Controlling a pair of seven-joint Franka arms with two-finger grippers.
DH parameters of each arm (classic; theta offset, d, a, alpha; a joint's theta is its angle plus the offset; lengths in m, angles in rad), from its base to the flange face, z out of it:
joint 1: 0 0.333 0 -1.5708
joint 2: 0 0 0 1.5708
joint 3: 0 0.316 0.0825 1.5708
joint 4: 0 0 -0.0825 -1.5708
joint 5: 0 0.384 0 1.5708
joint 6: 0 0 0.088 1.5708
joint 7: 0 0.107 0 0
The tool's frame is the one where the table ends.
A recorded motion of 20 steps. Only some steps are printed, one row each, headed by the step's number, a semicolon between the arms.
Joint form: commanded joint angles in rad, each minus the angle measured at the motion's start. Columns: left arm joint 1, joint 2, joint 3, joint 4, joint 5, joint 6, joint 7; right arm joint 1, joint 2, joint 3, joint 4, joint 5, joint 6, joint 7.
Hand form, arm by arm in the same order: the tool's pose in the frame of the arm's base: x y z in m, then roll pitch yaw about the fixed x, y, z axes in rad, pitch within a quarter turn. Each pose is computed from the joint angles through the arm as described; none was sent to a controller.
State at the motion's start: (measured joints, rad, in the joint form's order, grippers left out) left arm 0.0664 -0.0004 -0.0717 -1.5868 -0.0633 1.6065 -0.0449; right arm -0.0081 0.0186 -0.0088 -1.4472 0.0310 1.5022 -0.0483
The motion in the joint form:
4: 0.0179 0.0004 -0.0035 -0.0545 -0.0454 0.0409 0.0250; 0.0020 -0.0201 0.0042 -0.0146 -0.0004 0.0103 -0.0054
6: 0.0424 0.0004 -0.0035 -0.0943 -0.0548 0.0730 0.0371; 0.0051 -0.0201 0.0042 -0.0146 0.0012 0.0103 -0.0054
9: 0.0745 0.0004 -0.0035 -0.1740 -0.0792 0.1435 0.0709; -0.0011 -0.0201 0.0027 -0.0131 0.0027 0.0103 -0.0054
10: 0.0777 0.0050 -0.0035 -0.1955 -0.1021 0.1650 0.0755; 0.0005 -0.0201 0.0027 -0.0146 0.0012 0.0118 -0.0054
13: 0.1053 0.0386 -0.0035 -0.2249 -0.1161 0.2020 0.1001; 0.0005 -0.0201 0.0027 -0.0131 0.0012 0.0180 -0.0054
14: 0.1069 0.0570 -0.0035 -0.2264 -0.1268 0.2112 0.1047; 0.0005 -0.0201 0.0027 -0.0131 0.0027 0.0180 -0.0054
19: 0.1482 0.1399 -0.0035 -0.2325 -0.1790 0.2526 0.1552; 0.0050 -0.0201 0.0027 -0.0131 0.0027 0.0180 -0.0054
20: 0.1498 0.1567 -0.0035 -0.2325 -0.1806 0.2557 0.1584; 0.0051 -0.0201 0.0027 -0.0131 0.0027 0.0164 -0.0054
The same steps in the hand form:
4: 0.5601 -0.0057 0.5984 3.0331 -0.0035 0.0372; 0.5480 -0.0024 0.6713 -3.1140 -0.0538 0.0448
6: 0.5612 0.0075 0.5823 3.0242 0.0033 0.0541; 0.5481 -0.0006 0.6713 -3.1124 -0.0539 0.0480
9: 0.5618 0.0242 0.5504 3.0014 0.0089 0.0653; 0.5480 -0.0046 0.6720 -3.1110 -0.0555 0.0404
10: 0.5630 0.0245 0.5397 2.9792 0.0131 0.0715; 0.5482 -0.0039 0.6714 -3.1125 -0.0554 0.0419
13: 0.5689 0.0407 0.5100 2.9640 0.0354 0.0841; 0.5488 -0.0039 0.6727 -3.1129 -0.0631 0.0417
14: 0.5729 0.0416 0.4997 2.9525 0.0452 0.0854; 0.5488 -0.0038 0.6727 -3.1114 -0.0631 0.0418
19: 0.5867 0.0652 0.4528 2.8956 0.0814 0.1001; 0.5488 -0.0013 0.6727 -3.1114 -0.0631 0.0463
20: 0.5888 0.0666 0.4432 2.8923 0.0943 0.0996; 0.5486 -0.0012 0.6725 -3.1113 -0.0615 0.0464

